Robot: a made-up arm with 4 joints. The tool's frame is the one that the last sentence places. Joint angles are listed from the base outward.
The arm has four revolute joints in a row. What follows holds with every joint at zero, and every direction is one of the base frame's. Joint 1 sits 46.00 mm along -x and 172.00 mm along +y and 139.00 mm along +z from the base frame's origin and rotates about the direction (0.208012, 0.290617, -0.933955), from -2.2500 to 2.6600 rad. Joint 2 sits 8.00 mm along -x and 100.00 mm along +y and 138.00 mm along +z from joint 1 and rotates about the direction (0.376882, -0.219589, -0.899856), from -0.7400 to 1.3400 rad. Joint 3 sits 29.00 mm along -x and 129.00 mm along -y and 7.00 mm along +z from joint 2 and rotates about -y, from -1.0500 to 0.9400 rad. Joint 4 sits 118.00 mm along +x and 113.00 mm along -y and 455.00 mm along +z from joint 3 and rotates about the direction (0.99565, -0.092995, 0.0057), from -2.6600 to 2.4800 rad. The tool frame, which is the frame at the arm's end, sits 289.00 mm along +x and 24.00 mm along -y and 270.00 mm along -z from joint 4; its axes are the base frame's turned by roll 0.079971, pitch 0.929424 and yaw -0.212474 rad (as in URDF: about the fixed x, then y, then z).
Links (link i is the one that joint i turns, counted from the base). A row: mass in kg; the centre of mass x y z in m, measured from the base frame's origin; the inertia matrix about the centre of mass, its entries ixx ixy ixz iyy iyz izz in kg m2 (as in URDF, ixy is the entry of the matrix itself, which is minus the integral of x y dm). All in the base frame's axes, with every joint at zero. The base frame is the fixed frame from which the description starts. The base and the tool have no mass.
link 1: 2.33; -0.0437 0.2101 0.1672; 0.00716 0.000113 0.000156 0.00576 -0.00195 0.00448
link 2: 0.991; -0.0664 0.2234 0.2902; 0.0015 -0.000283 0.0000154 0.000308 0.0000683 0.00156
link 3: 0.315; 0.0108 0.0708 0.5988; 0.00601 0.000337 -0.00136 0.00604 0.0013 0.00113
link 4: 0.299; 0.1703 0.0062 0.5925; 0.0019 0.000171 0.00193 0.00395 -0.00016 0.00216
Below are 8 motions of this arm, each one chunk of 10 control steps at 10 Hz.
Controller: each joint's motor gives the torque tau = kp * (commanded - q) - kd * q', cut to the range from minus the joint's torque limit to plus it. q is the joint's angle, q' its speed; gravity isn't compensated. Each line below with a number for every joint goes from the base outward.
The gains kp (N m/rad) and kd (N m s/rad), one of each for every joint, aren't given. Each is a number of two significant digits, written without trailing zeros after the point. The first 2 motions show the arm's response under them.
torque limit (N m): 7.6 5.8 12 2.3
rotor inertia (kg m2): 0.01 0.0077 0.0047 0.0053
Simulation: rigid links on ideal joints. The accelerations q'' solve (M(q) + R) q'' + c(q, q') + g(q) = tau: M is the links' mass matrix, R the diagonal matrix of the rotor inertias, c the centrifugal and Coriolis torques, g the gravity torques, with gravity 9.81 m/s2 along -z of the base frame. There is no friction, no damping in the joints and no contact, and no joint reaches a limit. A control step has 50 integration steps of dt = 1/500 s. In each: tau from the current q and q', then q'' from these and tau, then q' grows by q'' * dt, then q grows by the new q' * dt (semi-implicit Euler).
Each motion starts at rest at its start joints. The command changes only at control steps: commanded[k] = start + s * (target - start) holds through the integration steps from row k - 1 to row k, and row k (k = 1, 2, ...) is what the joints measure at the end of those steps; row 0 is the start. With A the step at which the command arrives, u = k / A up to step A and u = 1 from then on. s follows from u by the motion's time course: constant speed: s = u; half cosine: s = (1 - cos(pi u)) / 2; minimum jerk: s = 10 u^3 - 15 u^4 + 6 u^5; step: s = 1 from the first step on.
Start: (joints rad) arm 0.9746 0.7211 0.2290 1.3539
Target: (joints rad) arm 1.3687 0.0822 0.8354 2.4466
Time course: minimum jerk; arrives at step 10
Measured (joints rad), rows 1 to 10:
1: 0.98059 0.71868 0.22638 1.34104
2: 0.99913 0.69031 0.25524 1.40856
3: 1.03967 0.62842 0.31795 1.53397
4: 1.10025 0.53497 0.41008 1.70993
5: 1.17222 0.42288 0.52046 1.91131
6: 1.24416 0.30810 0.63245 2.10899
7: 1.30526 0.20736 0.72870 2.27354
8: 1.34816 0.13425 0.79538 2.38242
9: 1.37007 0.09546 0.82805 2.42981
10: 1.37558 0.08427 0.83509 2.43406
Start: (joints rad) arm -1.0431 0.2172 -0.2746 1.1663
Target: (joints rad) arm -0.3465 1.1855 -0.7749 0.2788
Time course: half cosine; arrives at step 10
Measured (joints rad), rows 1 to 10:
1: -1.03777 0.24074 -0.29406 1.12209
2: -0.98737 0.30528 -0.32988 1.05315
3: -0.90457 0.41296 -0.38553 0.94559
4: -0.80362 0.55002 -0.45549 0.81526
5: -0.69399 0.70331 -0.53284 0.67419
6: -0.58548 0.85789 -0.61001 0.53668
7: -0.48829 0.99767 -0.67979 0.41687
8: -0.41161 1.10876 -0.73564 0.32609
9: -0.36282 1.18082 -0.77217 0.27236
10: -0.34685 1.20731 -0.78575 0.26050
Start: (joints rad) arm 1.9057 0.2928 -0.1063 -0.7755
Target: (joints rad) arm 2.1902 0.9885 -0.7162 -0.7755
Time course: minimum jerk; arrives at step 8
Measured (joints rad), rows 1 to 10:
1: 1.91904 0.29273 -0.12867 -0.75606
2: 1.94249 0.34254 -0.18110 -0.75601
3: 1.99216 0.45533 -0.28343 -0.75457
4: 2.05572 0.60951 -0.41925 -0.75419
5: 2.12035 0.77297 -0.55641 -0.75521
6: 2.17172 0.90560 -0.66253 -0.75659
7: 2.19700 0.97605 -0.71821 -0.75876
8: 2.19809 0.98960 -0.73040 -0.76142
9: 2.19267 0.98526 -0.73142 -0.76138
10: 2.19187 0.98407 -0.73148 -0.76141

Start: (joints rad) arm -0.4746 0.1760 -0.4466 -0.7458
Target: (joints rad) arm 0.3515 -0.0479 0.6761 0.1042
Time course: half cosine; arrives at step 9
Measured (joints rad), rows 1 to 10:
1: -0.45419 0.17869 -0.42555 -0.70161
2: -0.38585 0.16543 -0.33237 -0.63257
3: -0.27816 0.14124 -0.18610 -0.52105
4: -0.14530 0.10855 -0.00414 -0.38444
5: -0.00342 0.07124 0.19205 -0.23850
6: 0.13122 0.03403 0.37873 -0.10102
7: 0.24293 0.00156 0.53295 0.01057
8: 0.31826 -0.02224 0.63573 0.08168
9: 0.34784 -0.03463 0.67451 0.10337
10: 0.35043 -0.03876 0.67682 0.10157

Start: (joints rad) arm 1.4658 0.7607 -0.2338 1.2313
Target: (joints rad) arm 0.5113 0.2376 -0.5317 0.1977
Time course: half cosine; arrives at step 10
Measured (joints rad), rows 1 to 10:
1: 1.45179 0.74655 -0.25515 1.18333
2: 1.38613 0.71055 -0.27768 1.11075
3: 1.28189 0.65343 -0.31167 0.99568
4: 1.15029 0.58143 -0.35370 0.85429
5: 1.00386 0.50160 -0.39943 0.69913
6: 0.85647 0.42158 -0.44454 0.54431
7: 0.72219 0.34892 -0.48494 0.40424
8: 0.61437 0.29065 -0.51707 0.29269
9: 0.54375 0.25243 -0.53798 0.22117
10: 0.51802 0.23842 -0.54563 0.19672

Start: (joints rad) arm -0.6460 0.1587 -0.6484 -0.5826
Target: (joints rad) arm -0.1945 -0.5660 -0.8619 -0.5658
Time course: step
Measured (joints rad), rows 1 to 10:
1: -0.20769 -0.32796 -0.84890 -0.57292
2: -0.18507 -0.55565 -0.88733 -0.54741
3: -0.22311 -0.58822 -0.87458 -0.55249
4: -0.20029 -0.57731 -0.87651 -0.55423
5: -0.18431 -0.56690 -0.87798 -0.55562
6: -0.18890 -0.56885 -0.87749 -0.55469
7: -0.19436 -0.57229 -0.87697 -0.55416
8: -0.19373 -0.57218 -0.87705 -0.55435
9: -0.19199 -0.57112 -0.87722 -0.55454
10: -0.19194 -0.57100 -0.87722 -0.55451

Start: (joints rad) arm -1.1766 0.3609 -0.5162 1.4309
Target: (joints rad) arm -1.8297 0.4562 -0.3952 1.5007
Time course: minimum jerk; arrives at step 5
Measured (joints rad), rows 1 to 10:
1: -1.22183 0.37043 -0.51903 1.41405
2: -1.38697 0.39177 -0.48677 1.44353
3: -1.63022 0.41534 -0.44132 1.47400
4: -1.80889 0.43494 -0.40914 1.48783
5: -1.84670 0.44808 -0.40275 1.48416
6: -1.84130 0.45619 -0.40340 1.48216
7: -1.84104 0.45708 -0.40352 1.48251
8: -1.84197 0.45611 -0.40362 1.48263
9: -1.84190 0.45609 -0.40363 1.48259
10: -1.84179 0.45623 -0.40361 1.48258

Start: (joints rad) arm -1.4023 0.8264 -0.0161 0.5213
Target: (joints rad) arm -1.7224 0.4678 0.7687 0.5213
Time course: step
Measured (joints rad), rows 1 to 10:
1: -1.69637 0.47545 0.60868 0.56912
2: -1.73019 0.50719 0.78456 0.60368
3: -1.72996 0.49136 0.77701 0.51343
4: -1.72831 0.48630 0.77702 0.52183
5: -1.72853 0.48690 0.77758 0.52111
6: -1.72850 0.48686 0.77758 0.52112
7: -1.72850 0.48684 0.77756 0.52113
8: -1.72850 0.48684 0.77757 0.52113
9: -1.72850 0.48684 0.77757 0.52113
10: -1.72850 0.48684 0.77757 0.52113

